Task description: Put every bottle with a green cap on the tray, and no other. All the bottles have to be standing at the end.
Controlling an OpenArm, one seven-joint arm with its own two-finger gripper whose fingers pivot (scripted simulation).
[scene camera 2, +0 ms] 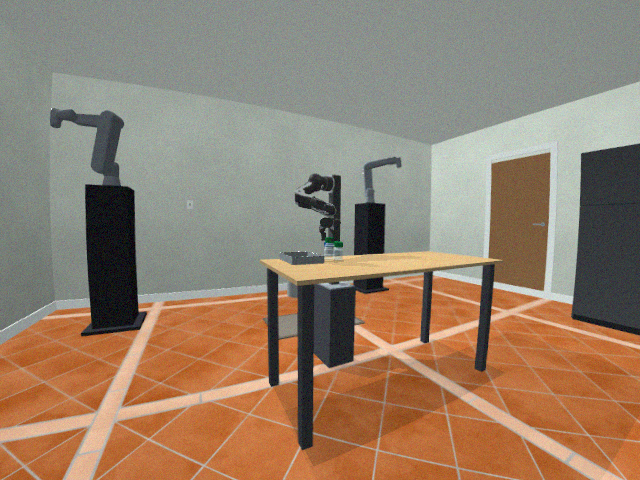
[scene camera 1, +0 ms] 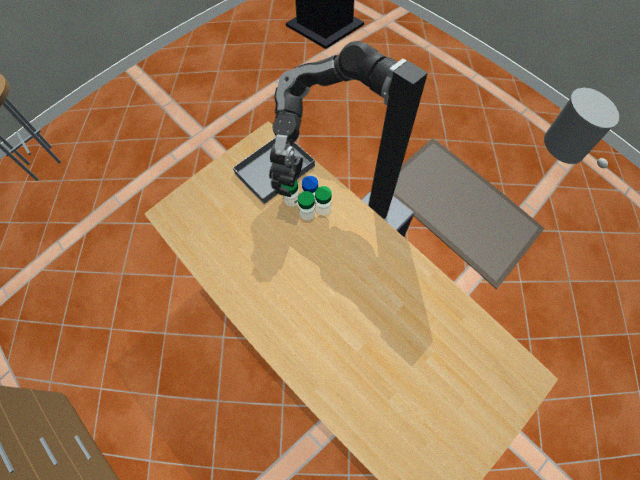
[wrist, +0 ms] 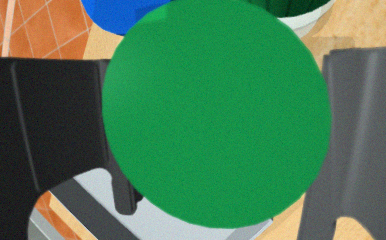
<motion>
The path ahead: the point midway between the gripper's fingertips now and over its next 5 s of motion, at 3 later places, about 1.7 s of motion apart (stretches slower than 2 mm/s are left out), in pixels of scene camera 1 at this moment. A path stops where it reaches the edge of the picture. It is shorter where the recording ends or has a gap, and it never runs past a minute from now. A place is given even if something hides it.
My gripper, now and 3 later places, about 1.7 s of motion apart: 286, 186; 284, 168; 291, 150; 284, 127
</motion>
